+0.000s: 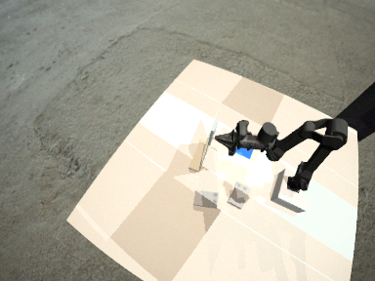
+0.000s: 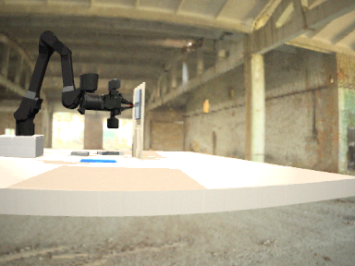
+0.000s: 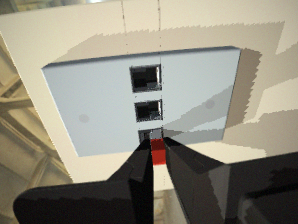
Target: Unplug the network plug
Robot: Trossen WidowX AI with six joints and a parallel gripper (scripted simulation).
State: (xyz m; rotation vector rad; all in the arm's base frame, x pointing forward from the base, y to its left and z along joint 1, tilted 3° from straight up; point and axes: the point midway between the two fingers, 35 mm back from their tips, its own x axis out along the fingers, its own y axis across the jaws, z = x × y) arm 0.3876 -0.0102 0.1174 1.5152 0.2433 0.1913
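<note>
My gripper tip is now 200 mm above the blue marked square, 140 mm to the left of it and 140 mm past it. Also, from my gripper tip: panel (80 mm below, 30 mm ahead, 10 mm to the right); red network plug (right at my gripper tip).
</note>
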